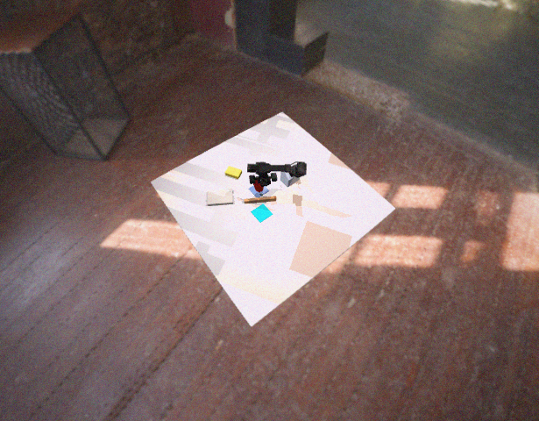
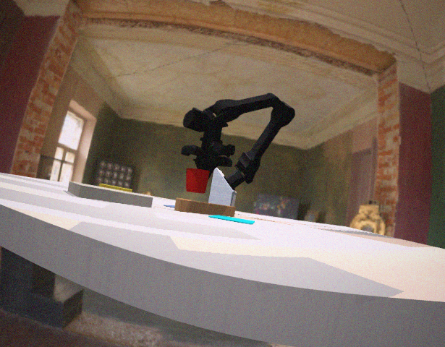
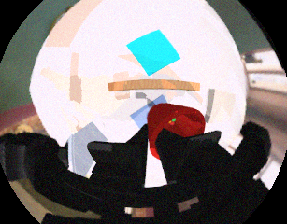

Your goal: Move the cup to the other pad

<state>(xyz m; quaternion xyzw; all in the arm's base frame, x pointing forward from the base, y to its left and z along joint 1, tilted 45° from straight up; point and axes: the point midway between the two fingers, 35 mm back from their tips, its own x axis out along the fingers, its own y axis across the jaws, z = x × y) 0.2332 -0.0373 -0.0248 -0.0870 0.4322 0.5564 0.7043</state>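
Right now the cyan pad is 130 mm to the left of my gripper tip, 110 mm ahead of it and 100 mm below it. From my gripper tip the other things lie so: blue pad: 100 mm below, 40 mm to the right, 10 mm ahead; then wooden bar: 90 mm below, 60 mm ahead, 40 mm to the left; then red cup: 30 mm ahead, 20 mm to the right.
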